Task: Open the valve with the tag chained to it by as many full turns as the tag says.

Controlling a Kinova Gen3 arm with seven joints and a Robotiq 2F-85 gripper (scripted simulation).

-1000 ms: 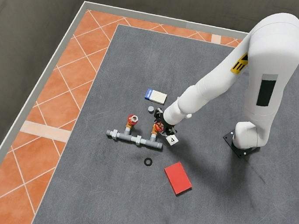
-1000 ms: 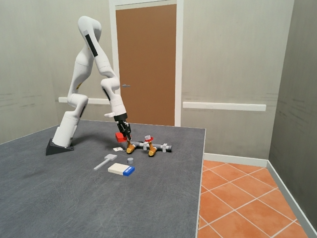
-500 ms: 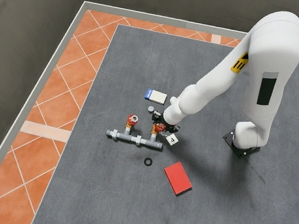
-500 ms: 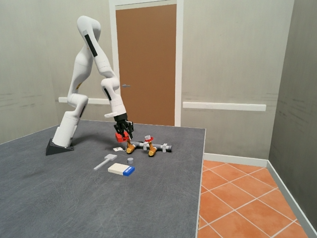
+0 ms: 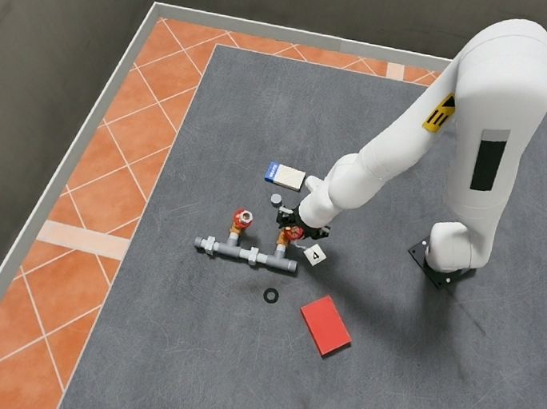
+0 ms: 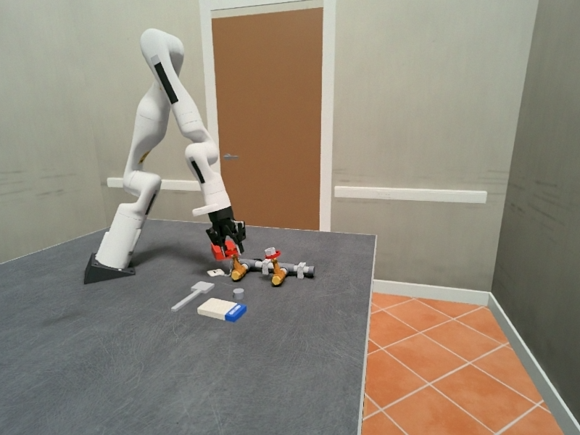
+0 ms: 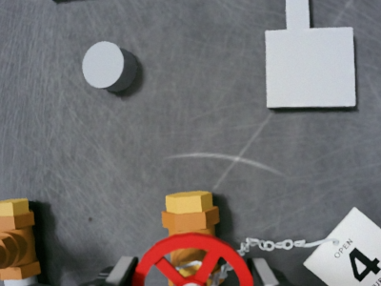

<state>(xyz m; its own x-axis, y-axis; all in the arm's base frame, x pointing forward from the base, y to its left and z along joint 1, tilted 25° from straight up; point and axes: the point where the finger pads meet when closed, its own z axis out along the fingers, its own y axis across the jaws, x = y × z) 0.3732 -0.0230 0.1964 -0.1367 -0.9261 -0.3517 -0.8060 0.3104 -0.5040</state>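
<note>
Now: hand 9 cm above the white tag, 7 cm past it and 2 cm to the right of it. From my hand the other things lie so: grey paddle: 13 cm to the right, 9 cm below, 6 cm behind; then blue box: 21 cm to the right, 8 cm below, 5 cm ahead; then red block: 20 cm to the left, 12 cm behind, 8 cm below.
</note>
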